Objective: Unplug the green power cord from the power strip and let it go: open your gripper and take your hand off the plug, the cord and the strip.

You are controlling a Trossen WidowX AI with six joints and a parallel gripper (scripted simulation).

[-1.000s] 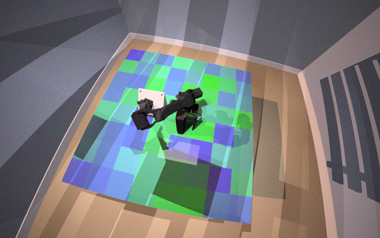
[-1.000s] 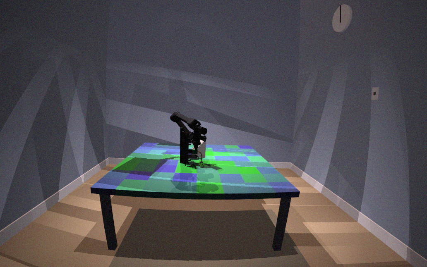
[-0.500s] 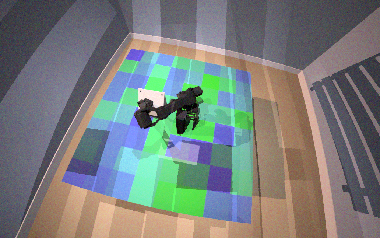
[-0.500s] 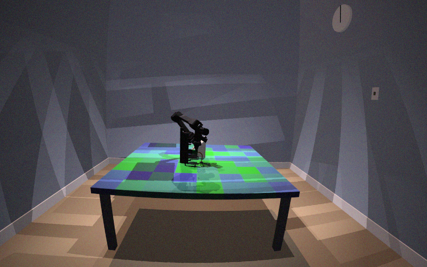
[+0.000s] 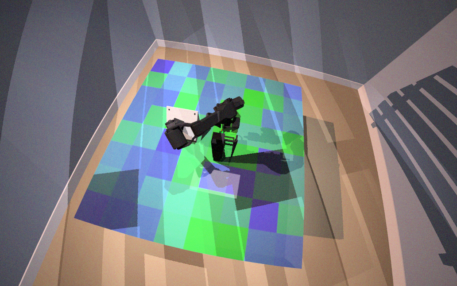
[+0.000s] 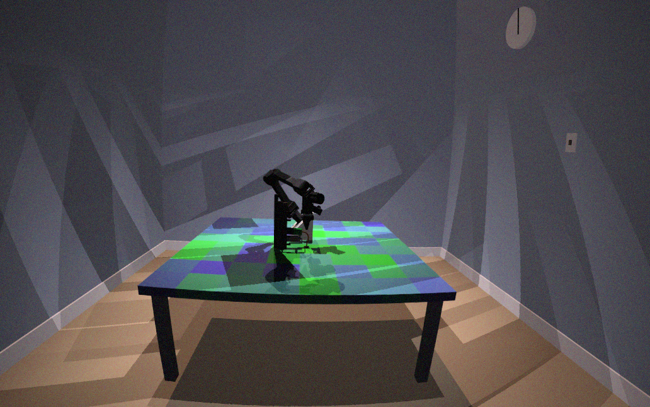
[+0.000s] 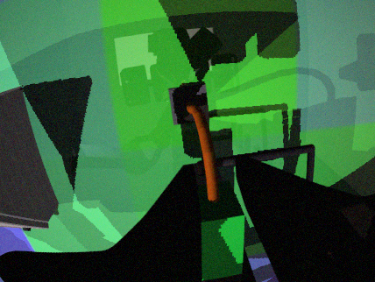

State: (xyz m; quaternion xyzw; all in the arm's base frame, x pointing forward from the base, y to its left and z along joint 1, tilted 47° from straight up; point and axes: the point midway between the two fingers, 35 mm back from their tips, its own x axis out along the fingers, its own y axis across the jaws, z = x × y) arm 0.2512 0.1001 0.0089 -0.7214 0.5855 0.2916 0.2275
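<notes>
Right now my gripper tip is 10 mm short of the green plug and 70 mm to the left of it.
</notes>
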